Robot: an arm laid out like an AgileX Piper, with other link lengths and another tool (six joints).
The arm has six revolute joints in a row. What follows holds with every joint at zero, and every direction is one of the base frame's. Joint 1 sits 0.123 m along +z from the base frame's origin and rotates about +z. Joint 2 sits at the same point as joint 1 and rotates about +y. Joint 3 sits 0.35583 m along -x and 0.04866 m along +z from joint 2 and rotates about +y. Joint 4 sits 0.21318 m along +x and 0.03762 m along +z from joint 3 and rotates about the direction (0.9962, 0, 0.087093). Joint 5 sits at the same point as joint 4 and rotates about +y. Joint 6 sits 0.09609 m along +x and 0.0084 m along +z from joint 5 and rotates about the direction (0.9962, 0, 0.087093). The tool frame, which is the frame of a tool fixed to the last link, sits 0.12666 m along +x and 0.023 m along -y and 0.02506 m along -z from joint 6; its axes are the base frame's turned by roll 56.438, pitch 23.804 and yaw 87.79 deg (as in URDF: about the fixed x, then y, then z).
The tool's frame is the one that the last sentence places.
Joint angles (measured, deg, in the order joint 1, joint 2, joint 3, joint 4, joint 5, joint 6), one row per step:
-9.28 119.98 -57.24 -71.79 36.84 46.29
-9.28 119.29 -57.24 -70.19 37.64 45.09
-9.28 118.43 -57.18 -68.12 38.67 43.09
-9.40 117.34 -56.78 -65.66 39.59 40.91
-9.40 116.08 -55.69 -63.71 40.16 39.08
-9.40 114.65 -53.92 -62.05 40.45 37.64
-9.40 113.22 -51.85 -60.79 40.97 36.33
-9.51 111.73 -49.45 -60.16 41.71 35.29
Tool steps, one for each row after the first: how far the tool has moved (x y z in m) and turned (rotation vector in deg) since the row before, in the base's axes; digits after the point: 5 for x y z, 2 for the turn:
-0.00436 0.00005 0.00434 -0.05 0.27 -0.82
-0.00592 0.00020 0.00523 -0.04 0.74 -0.70
-0.00865 0.00087 0.00482 0.33 0.90 -0.93
-0.01020 0.00242 0.00378 0.48 1.07 -0.46
-0.01282 0.00337 0.00262 0.66 1.21 -0.37
-0.01462 0.00271 0.00274 0.38 1.60 -0.25
-0.01657 0.00116 0.00348 -0.03 1.90 -0.15

